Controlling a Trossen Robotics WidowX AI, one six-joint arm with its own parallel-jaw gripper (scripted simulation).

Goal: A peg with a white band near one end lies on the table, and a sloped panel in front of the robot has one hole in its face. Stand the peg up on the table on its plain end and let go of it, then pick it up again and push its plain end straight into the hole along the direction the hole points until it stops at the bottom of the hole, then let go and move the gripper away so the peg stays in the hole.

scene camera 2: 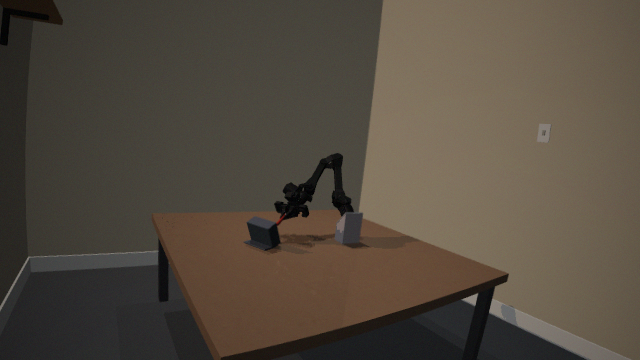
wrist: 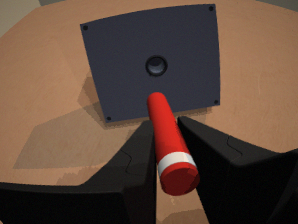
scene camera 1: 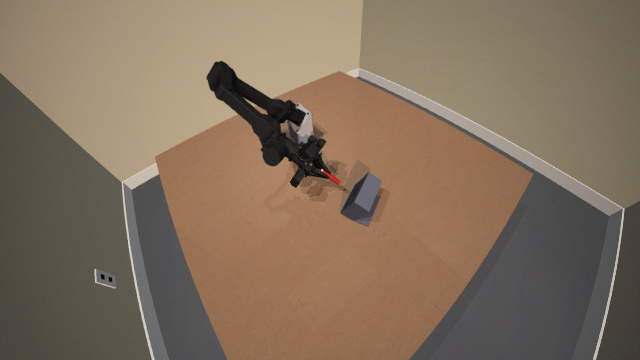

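Observation:
A red peg (wrist: 178, 174) is held by the gripper (scene camera 1: 329, 176), and the wrist view also shows the gripper (wrist: 164, 126).

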